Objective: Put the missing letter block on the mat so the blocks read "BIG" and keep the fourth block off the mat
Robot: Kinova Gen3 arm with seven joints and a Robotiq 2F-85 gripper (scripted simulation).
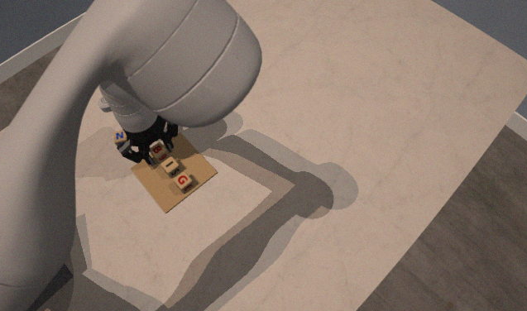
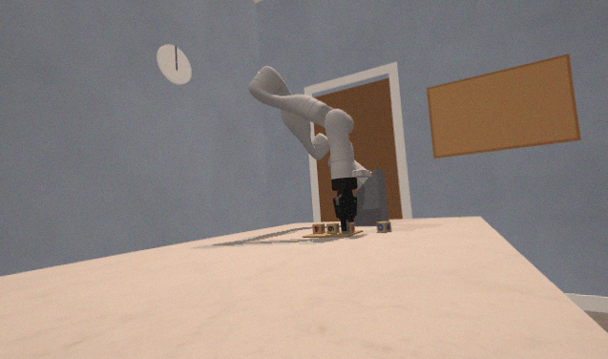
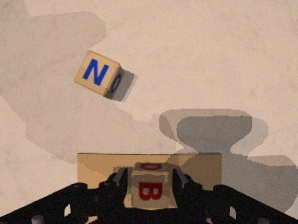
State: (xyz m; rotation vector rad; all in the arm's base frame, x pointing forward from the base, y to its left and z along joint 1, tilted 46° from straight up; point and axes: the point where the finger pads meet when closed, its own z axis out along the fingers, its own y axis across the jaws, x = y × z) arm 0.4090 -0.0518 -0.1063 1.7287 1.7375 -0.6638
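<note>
Now: hand right at the B block. Round my hand: letter block 4 cm behind, 9 cm to the left, 1 cm below; mat 5 cm to the right, 2 cm below.
</note>
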